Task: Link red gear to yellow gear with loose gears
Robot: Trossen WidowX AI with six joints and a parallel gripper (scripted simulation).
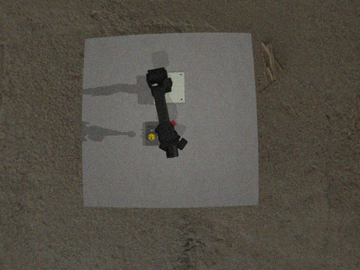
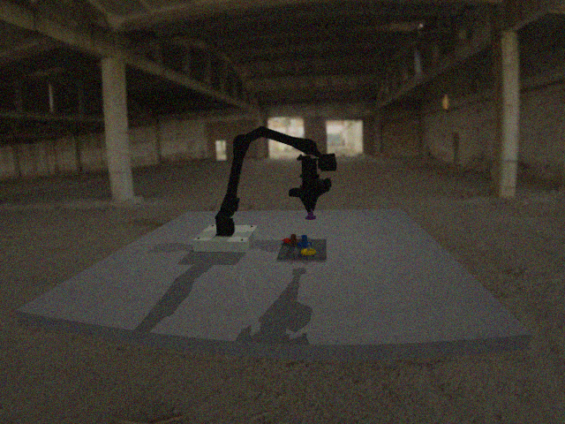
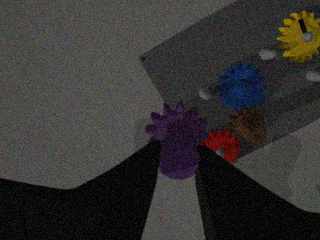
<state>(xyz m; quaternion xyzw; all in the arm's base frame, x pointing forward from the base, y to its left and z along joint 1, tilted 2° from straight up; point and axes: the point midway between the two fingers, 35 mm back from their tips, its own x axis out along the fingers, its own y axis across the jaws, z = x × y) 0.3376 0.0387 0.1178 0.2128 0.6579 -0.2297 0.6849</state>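
The blue gear is 2 cm behind my gripper tip, 7 cm to the right of it and 10 cm below it. The rest, counted from my gripper tip: red gear (8 cm behind, 2 cm to the right, 11 cm below); brown gear (6 cm behind, 6 cm to the right, 10 cm below); purple gear (1 cm below).
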